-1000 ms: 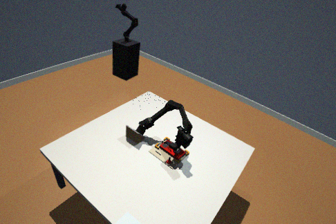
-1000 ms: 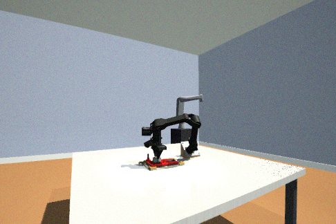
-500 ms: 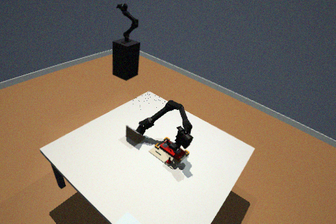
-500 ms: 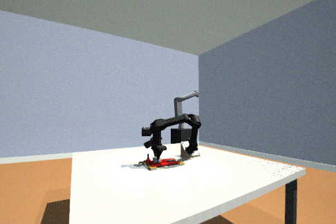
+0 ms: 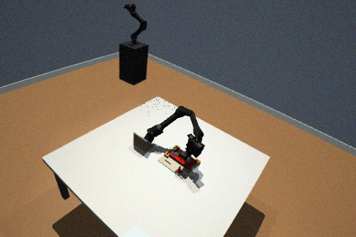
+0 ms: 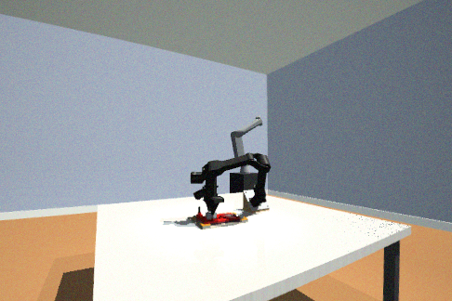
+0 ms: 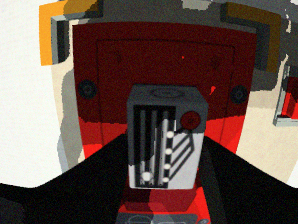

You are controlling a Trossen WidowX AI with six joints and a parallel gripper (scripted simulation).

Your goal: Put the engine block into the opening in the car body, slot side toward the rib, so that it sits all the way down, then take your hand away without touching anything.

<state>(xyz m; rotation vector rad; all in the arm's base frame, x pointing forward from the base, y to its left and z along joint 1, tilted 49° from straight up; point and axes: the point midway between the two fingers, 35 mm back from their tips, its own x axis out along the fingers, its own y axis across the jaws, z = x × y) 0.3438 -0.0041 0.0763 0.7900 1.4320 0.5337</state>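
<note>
The upright peg lies 120 mm to the right of my gripper tip and 10 mm below it. The rest, counted from my gripper tip: engine block 10 mm below.
</note>
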